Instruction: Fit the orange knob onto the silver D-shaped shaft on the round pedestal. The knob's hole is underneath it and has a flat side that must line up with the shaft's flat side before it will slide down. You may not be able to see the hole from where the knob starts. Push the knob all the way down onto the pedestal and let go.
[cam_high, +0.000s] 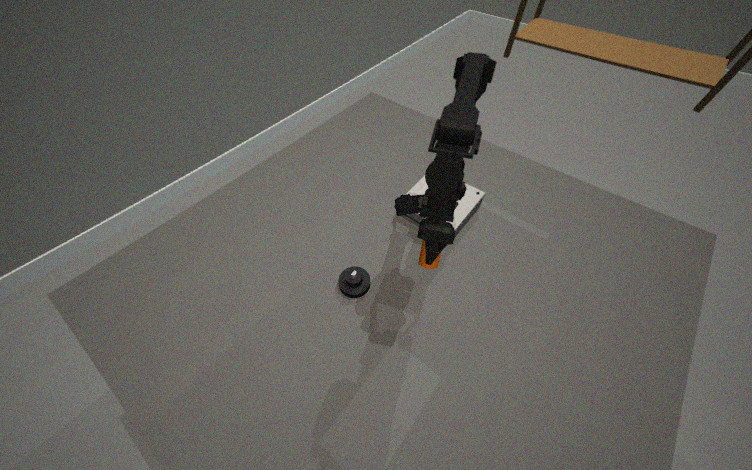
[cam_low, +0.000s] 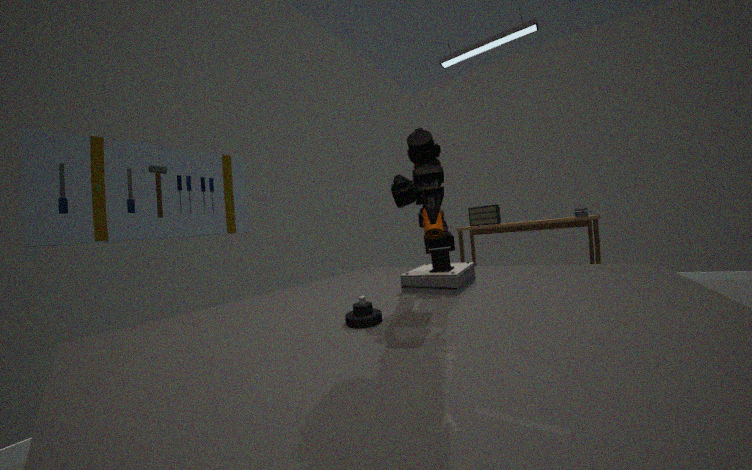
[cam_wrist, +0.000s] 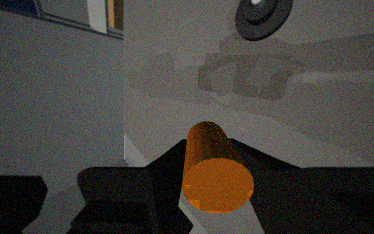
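My gripper tip is 30 mm below the orange knob, 20 mm past it and 10 mm to the left of it. Also, from my gripper tip: dark round pedestal 170 mm below, 160 mm to the right, 60 mm ahead.
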